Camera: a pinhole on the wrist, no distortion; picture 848 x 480 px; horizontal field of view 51.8 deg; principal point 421.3 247.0 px. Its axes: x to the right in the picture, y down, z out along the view. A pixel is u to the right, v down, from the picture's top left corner.
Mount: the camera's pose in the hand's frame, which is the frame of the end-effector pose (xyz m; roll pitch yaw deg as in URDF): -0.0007 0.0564 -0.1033 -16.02 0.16 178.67
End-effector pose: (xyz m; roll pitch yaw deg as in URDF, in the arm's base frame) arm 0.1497 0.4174 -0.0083 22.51 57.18 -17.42
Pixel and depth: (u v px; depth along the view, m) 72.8 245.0 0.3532
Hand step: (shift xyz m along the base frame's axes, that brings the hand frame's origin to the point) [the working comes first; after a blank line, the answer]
In the camera's frame: -0.1410 -0.0008 0.3532

0.1937 -0.1979 -0.0056
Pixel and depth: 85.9 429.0 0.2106
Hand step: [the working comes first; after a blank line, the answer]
In the camera's frame: -0.0809 0.0439 0.2106

0.0679 -0.1006 -0.0308
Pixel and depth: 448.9 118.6 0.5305
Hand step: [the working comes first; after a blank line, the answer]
In the camera's frame: 0.0168 -0.0780 0.5305

0.2489 -0.2640 0.2286
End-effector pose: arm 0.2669 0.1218 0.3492 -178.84 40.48 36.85
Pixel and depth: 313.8 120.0 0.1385
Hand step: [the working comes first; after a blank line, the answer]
In the camera's frame: -0.0171 -0.0201 0.1385

0.0125 -0.0362 -0.0376
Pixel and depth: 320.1 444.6 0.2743
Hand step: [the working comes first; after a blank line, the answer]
In the camera's frame: -0.0318 0.0621 0.2743

-0.1065 0.0233 -0.1254
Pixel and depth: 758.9 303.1 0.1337
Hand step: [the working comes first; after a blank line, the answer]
In the camera's frame: 0.0517 0.0086 0.1337

-0.0375 -0.0431 0.0175
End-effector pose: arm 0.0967 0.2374 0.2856 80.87 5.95 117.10
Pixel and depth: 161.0 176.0 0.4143
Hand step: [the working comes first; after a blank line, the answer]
In the camera's frame: -0.1235 -0.0337 0.4143

0.2165 0.2469 0.0078
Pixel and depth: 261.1 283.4 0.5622
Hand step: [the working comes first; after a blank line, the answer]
In the camera's frame: -0.1031 0.0234 0.5622

0.3549 0.2835 -0.0634
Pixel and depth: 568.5 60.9 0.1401
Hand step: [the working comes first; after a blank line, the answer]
In the camera's frame: 0.0236 -0.0299 0.1401

0.0369 -0.0028 0.0550
